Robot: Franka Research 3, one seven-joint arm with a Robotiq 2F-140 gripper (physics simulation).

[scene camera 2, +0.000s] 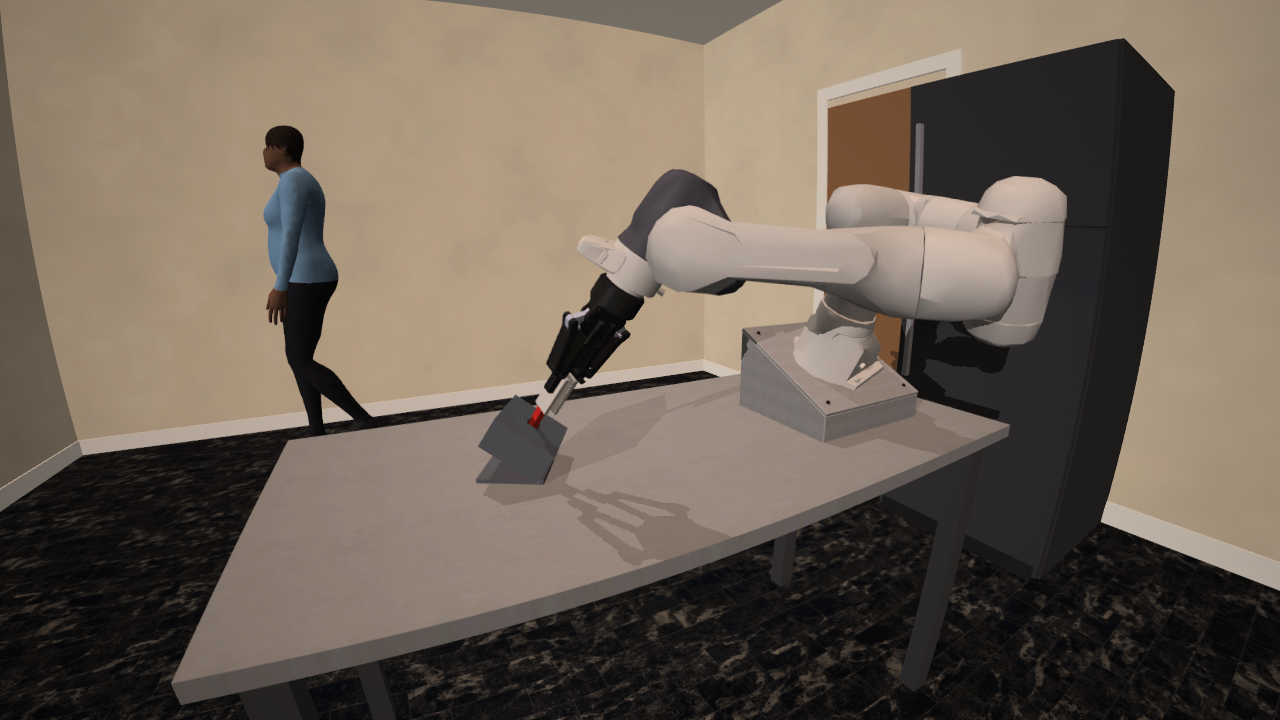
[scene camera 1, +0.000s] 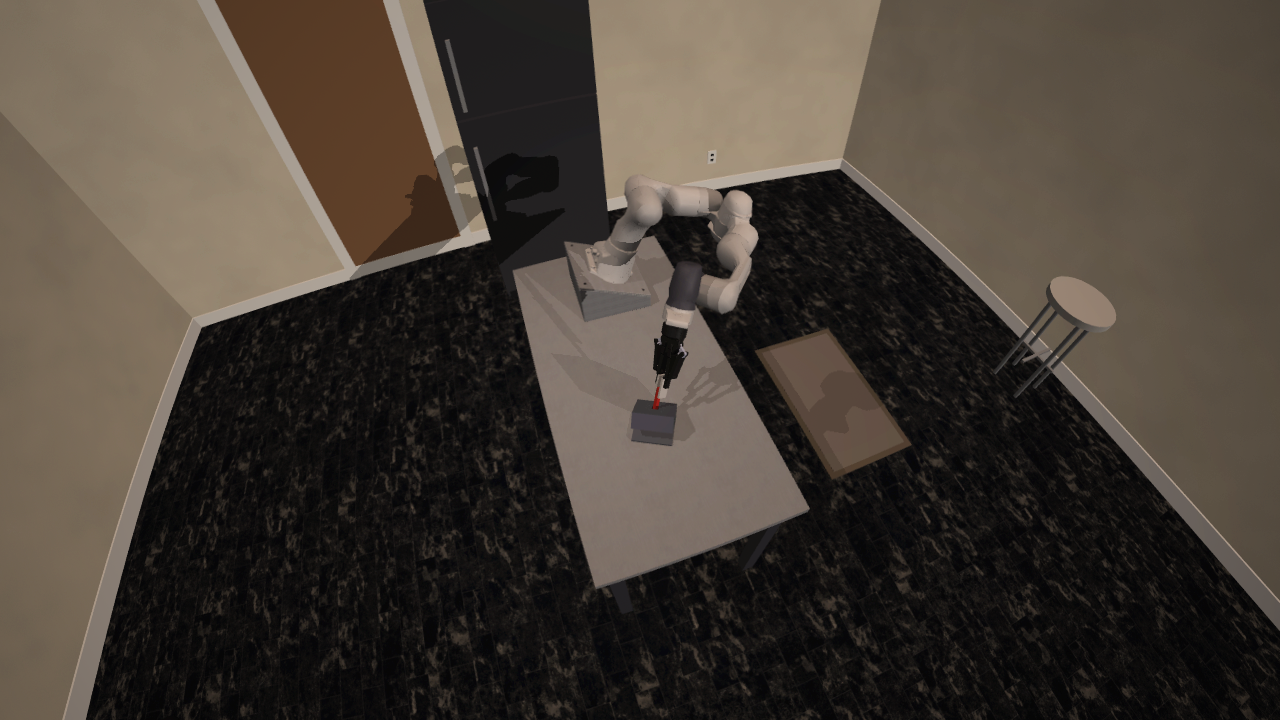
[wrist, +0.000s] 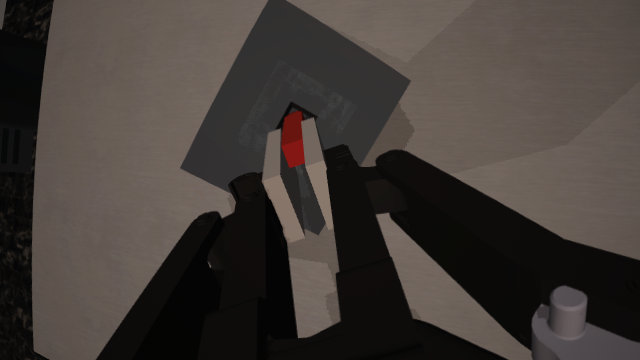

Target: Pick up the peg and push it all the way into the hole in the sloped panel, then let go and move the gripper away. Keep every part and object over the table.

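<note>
The red peg (scene camera 1: pixel 657 398) (scene camera 2: pixel 536 416) (wrist: pixel 293 140) is held between the pale fingertips of my gripper (scene camera 1: pixel 661 386) (scene camera 2: pixel 547 402) (wrist: pixel 299 149), which is shut on it. The dark grey sloped panel (scene camera 1: pixel 653 422) (scene camera 2: pixel 521 442) (wrist: pixel 232 115) stands on the table. In the wrist view the peg's far end is at the dark square hole (wrist: pixel 293 105), and a dark gap shows beyond it along two of the hole's edges. The fingertips are close to the panel's face and hide part of the hole. How deep the peg's end sits in the hole cannot be seen.
The panel stands on the light grey table (scene camera 1: pixel 680 501) (scene camera 2: pixel 402 546) (wrist: pixel 125 100). The arm's wedge-shaped base (scene camera 1: pixel 617 300) (scene camera 2: pixel 787 402) is at the table's other end. A person (scene camera 2: pixel 304 232) in a blue top is beyond the table in scene camera 2. A stool (scene camera 1: pixel 1080 302) stands on the floor.
</note>
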